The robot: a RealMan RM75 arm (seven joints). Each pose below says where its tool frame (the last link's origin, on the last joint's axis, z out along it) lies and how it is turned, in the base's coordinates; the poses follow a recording.
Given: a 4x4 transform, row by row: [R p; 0 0 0 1], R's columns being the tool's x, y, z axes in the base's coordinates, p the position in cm. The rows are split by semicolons.
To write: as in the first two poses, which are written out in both.
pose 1, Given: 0.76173, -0.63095, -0.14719, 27.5; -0.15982, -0.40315, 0.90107, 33.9; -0.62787, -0.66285, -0.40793, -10.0; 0, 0, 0, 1
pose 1, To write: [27.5, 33.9, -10.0, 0.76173, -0.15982, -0.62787, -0.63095, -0.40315, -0.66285]
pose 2, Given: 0.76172, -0.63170, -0.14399, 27.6; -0.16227, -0.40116, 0.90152, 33.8; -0.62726, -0.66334, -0.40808, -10.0; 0, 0, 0, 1
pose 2, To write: [27.6, 33.8, -10.0, 0.76172, -0.16227, -0.62726, -0.63170, -0.40116, -0.66334]
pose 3, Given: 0.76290, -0.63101, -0.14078, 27.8; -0.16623, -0.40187, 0.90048, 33.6; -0.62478, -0.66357, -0.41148, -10.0; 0, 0, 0, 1
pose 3, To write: [27.8, 33.6, -10.0, 0.76290, -0.16623, -0.62478, -0.63101, -0.40187, -0.66357]
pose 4, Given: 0.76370, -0.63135, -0.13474, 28.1; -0.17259, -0.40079, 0.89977, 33.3; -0.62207, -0.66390, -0.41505, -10.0; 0, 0, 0, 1
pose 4, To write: [28.1, 33.3, -10.0, 0.76370, -0.17259, -0.62207, -0.63135, -0.40079, -0.66390]
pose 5, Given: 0.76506, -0.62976, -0.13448, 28.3; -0.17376, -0.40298, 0.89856, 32.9; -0.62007, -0.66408, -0.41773, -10.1; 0, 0, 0, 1
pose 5, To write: [28.3, 32.9, -10.1, 0.76506, -0.17376, -0.62007, -0.62976, -0.40298, -0.66408]
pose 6, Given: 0.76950, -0.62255, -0.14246, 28.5; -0.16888, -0.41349, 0.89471, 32.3; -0.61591, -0.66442, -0.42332, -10.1; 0, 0, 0, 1
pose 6, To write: [28.5, 32.3, -10.1, 0.76950, -0.16888, -0.61591, -0.62255, -0.41349, -0.66442]
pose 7, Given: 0.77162, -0.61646, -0.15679, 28.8; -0.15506, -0.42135, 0.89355, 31.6; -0.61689, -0.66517, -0.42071, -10.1; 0, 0, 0, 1
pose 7, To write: [28.8, 31.6, -10.1, 0.77162, -0.15506, -0.61689, -0.61646, -0.42135, -0.66517]
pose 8, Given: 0.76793, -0.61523, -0.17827, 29.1; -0.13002, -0.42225, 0.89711, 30.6; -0.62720, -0.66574, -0.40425, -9.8; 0, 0, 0, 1
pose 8, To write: [29.1, 30.6, -9.8, 0.76793, -0.13002, -0.62720, -0.61523, -0.42225, -0.66574]
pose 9, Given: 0.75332, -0.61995, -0.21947, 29.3; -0.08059, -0.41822, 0.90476, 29.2; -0.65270, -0.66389, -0.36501, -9.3; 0, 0, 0, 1
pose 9, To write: [29.3, 29.2, -9.3, 0.75332, -0.08059, -0.65270, -0.61995, -0.41822, -0.66389]
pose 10, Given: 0.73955, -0.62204, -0.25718, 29.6; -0.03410, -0.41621, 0.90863, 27.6; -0.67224, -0.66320, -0.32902, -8.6; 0, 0, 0, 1
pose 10, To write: [29.6, 27.6, -8.6, 0.73955, -0.03410, -0.67224, -0.62204, -0.41621, -0.66320]
